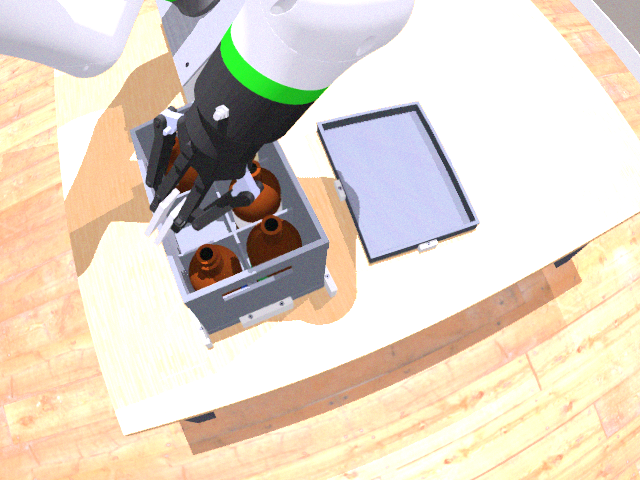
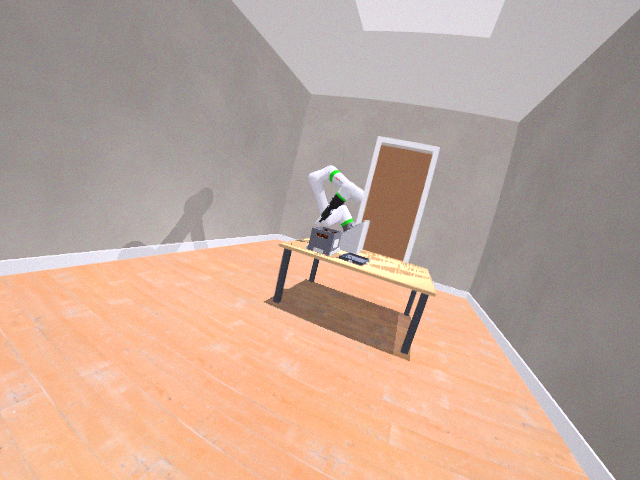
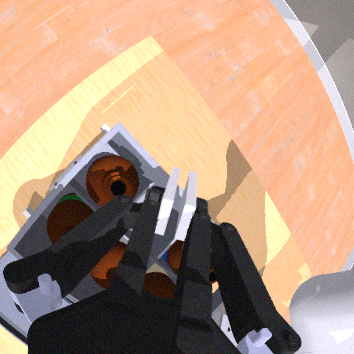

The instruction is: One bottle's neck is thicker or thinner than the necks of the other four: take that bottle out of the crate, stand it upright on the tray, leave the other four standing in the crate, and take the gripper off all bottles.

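Seen in the pictures: gripper, fingertip midpoint: (image 1: 157, 232) (image 2: 316, 224) (image 3: 180, 182); arm's base at its link origin: (image 2: 350, 229).
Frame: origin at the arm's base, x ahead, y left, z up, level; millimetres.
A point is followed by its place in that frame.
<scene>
My gripper (image 1: 164, 220) {z 12, x 486, y -118 mm} (image 2: 320, 221) {z 12, x 486, y -118 mm} (image 3: 180, 182) {z 12, x 486, y -118 mm} is shut with a narrow gap between its pale pads and no bottle between them. It hangs above the left edge of the grey crate (image 1: 305, 274) {z -98, x 542, y 49 mm} (image 2: 317, 243) {z -124, x 557, y -34 mm}. Orange-brown bottles stand in the crate: front left (image 1: 209, 271) {z -42, x 529, y -68 mm} (image 3: 112, 175) {z -36, x 525, y -69 mm}, front right (image 1: 273, 245) {z -59, x 509, y 17 mm} (image 3: 67, 220) {z -63, x 511, y 9 mm}, middle right (image 1: 256, 202) {z -71, x 439, y 9 mm}, back right (image 1: 269, 179) {z -66, x 412, y 33 mm} and back left (image 1: 187, 180) {z -85, x 370, y -82 mm}, the last partly hidden by the fingers. The middle left compartment holds no bottle. I cannot tell which neck differs. The tray (image 1: 392, 170) {z -184, x 378, y 237 mm} (image 2: 354, 258) {z -184, x 357, y 225 mm} holds no bottle.
A grey upright panel (image 1: 199, 54) {z -52, x 147, y -35 mm} (image 2: 355, 237) {z -42, x 147, y 117 mm} stands behind the crate. Pale blocks sit against the crate's front (image 1: 266, 311) {z -159, x 562, y -12 mm} and against the tray's edges. The crate's thin dividers and raised walls surround the bottles. The tray has a low dark rim.
</scene>
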